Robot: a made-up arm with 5 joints.
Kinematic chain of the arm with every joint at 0, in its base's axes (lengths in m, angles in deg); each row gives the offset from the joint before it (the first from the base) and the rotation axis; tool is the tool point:
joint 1: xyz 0 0 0.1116 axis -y
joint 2: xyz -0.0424 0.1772 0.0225 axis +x
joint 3: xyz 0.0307 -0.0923 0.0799 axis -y
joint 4: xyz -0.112 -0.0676 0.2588 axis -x
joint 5: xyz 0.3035 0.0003 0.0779 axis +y
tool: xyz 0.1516 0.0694 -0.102
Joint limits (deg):
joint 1: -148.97..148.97
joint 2: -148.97..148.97
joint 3: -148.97..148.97
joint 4: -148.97..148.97
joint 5: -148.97..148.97
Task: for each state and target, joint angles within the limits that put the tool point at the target. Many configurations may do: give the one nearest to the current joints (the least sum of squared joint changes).
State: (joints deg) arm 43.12 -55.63 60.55 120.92 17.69
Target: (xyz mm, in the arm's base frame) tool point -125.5 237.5 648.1
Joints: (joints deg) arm 18.08 -34.48 44.22 126.17 14.41
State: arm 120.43 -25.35 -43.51 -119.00 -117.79
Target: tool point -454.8 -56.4 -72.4
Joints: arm 143.74 -37.64 -30.92 -114.14 -125.98
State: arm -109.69 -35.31 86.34 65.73 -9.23
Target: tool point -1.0 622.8 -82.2
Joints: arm -139.18 -92.47 40.25 53.36 2.35
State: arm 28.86 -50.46 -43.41 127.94 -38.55
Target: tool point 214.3 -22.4 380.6
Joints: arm 39.28 -53.53 -54.30 134.79 -31.64
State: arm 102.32 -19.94 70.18 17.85 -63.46
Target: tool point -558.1 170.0 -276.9
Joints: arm 102.30 -10.94 60.92 -8.91 -75.84
